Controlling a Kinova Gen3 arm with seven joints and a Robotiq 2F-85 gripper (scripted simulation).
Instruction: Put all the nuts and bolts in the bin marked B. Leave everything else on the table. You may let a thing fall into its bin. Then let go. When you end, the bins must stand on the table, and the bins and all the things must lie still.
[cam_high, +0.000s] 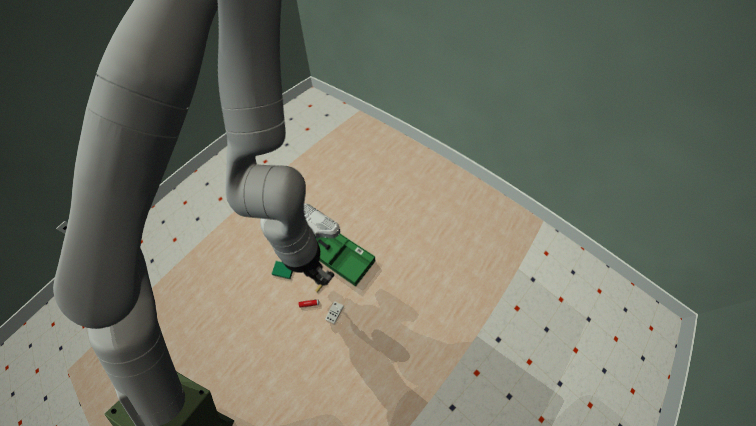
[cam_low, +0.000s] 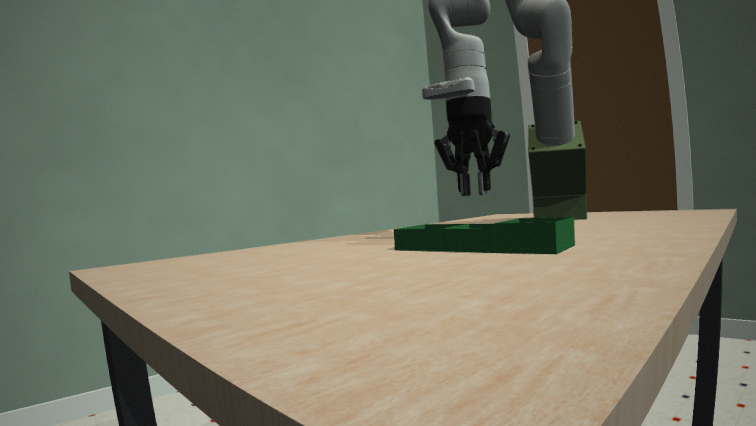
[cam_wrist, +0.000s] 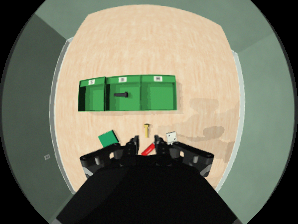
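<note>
Right now my hand is 90 mm above the brass bolt and 10 mm short of it. Round my hand: green bin 80 mm ahead, 70 mm to the left, 70 mm below; white domino 90 mm below, 70 mm to the right, 20 mm behind; red cylinder 90 mm below, 50 mm behind, 20 mm to the right.
</note>
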